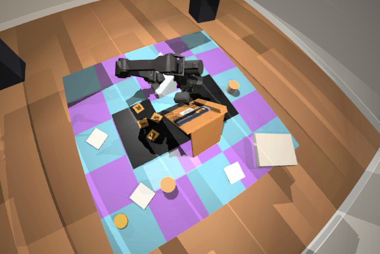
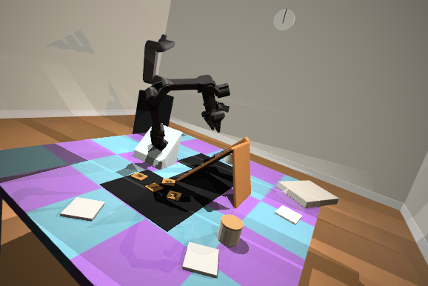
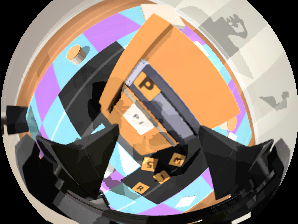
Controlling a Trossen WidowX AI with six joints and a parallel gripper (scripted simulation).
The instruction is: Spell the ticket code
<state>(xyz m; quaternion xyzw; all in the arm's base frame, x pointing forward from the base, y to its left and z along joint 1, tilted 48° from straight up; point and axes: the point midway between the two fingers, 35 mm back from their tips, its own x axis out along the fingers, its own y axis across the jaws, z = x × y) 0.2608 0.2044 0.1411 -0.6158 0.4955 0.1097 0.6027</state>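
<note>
Now: gripper tip 280 mm above the letter tile, 250 mm to the left of it and 100 mm past it. From my gripper tip the other things lie so: black mat: 280 mm below, 100 mm behind, 30 mm to the right; then white ticket: 180 mm below, 20 mm behind, 10 mm to the left; then orange letter tile marked p: 110 mm below, 60 mm to the left, 40 mm ahead.
</note>
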